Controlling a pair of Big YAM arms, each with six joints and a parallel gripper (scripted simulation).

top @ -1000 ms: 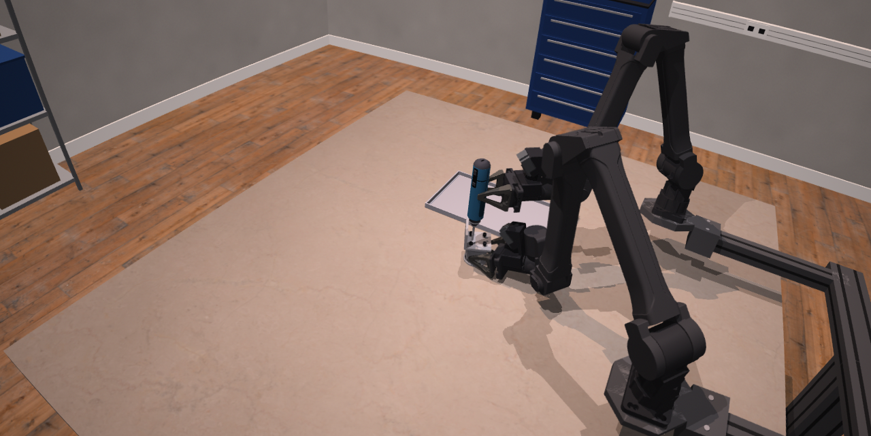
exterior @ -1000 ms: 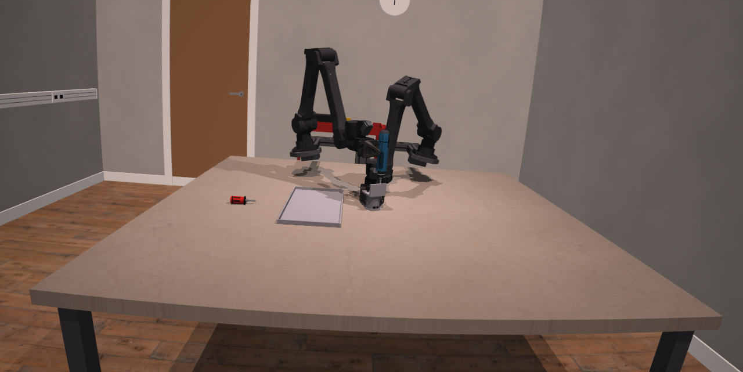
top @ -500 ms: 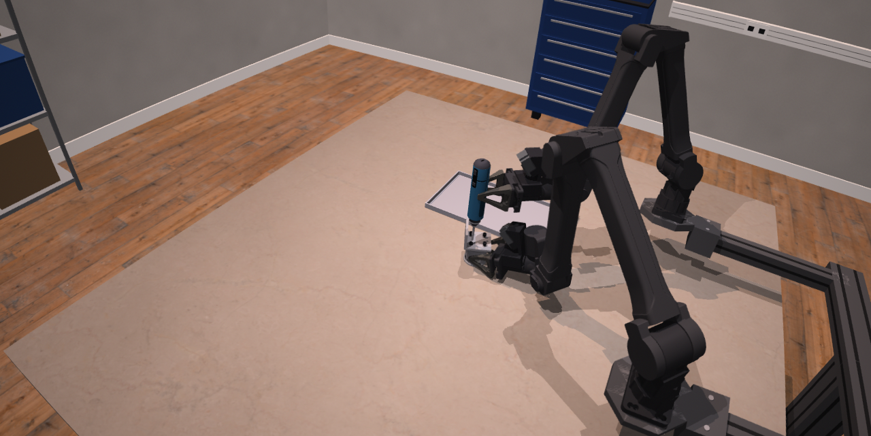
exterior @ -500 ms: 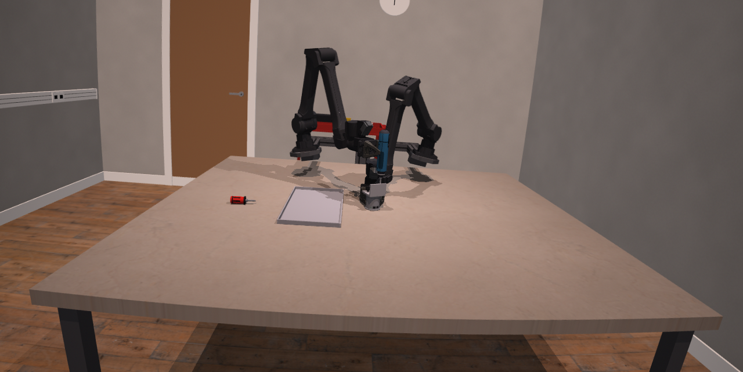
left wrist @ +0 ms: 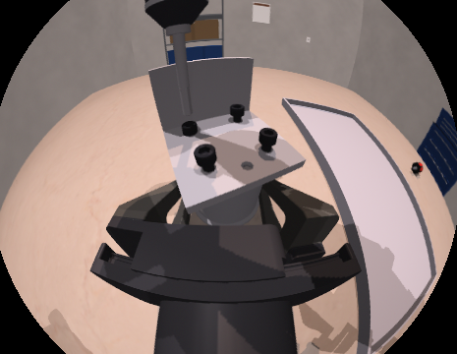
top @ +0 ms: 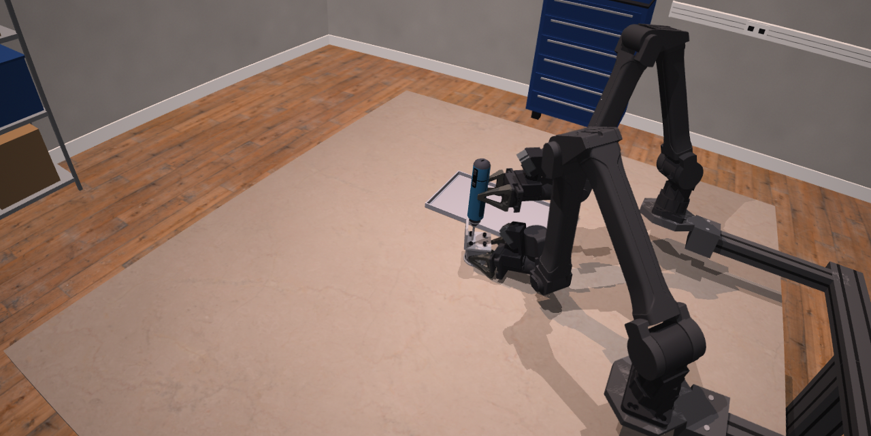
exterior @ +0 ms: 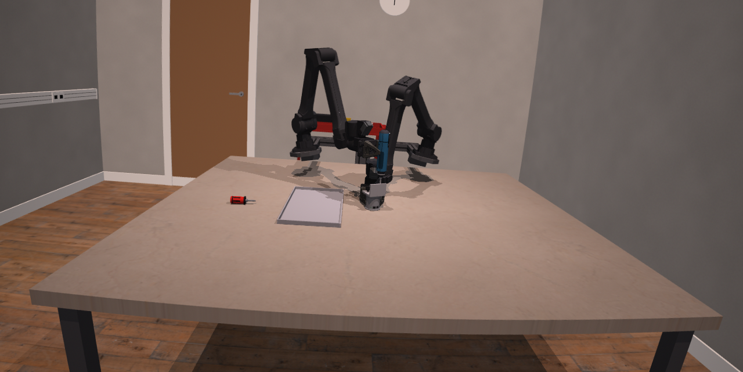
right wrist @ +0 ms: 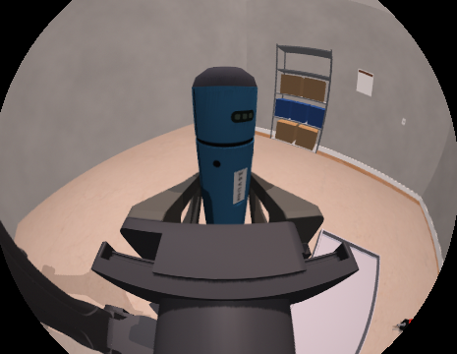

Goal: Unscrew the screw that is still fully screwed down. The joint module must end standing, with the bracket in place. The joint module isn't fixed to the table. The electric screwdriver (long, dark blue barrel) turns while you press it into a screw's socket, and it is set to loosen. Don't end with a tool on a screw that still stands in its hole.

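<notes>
Right now the joint module is 1 cm above my left hand. Also, from my left hand: flat grey tray 23 cm to the right, 2 cm below; then red-handled screwdriver 51 cm to the right, 1 cm below; then grey l-shaped bracket 5 cm above.
</notes>
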